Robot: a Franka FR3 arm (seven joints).
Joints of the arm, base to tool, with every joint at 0 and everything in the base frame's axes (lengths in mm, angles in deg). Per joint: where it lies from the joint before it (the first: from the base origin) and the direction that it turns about. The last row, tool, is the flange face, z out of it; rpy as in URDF.
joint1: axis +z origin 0 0 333
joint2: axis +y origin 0 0 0
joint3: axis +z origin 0 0 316
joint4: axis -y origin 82.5 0 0
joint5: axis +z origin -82.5 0 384
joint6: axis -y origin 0 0 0
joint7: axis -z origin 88 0 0
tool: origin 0 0 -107 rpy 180 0 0
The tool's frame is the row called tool.
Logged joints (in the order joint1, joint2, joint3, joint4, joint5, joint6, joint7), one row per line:
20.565, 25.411, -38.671, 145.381, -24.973, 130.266, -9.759
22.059, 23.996, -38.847, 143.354, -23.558, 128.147, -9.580
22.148, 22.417, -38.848, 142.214, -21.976, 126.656, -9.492
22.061, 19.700, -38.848, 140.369, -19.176, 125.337, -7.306
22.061, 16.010, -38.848, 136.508, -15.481, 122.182, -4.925
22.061, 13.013, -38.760, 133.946, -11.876, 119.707, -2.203
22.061, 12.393, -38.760, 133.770, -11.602, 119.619, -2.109
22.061, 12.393, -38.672, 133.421, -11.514, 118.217, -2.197
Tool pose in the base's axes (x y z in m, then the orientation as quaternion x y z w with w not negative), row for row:
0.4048, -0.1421, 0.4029, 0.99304, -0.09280, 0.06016, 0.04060
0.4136, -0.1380, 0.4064, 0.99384, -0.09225, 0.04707, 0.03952
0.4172, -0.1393, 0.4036, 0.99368, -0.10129, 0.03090, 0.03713
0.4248, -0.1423, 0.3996, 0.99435, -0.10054, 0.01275, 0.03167
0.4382, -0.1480, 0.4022, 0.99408, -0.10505, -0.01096, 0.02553
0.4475, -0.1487, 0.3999, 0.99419, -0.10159, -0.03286, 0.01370
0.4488, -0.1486, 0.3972, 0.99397, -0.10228, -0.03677, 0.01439
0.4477, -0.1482, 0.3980, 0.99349, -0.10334, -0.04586, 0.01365
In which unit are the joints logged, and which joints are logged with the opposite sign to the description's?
The joints are logged in degrees. Opposite sign: joint2, joint4, joint7.
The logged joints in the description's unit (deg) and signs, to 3 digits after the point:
20.565, -25.411, -38.671, -145.381, -24.973, 130.266, 9.759
22.059, -23.996, -38.847, -143.354, -23.558, 128.147, 9.580
22.148, -22.417, -38.848, -142.214, -21.976, 126.656, 9.492
22.061, -19.700, -38.848, -140.369, -19.176, 125.337, 7.306
22.061, -16.010, -38.848, -136.508, -15.481, 122.182, 4.925
22.061, -13.013, -38.760, -133.946, -11.876, 119.707, 2.203
22.061, -12.393, -38.760, -133.770, -11.602, 119.619, 2.109
22.061, -12.393, -38.672, -133.421, -11.514, 118.217, 2.197

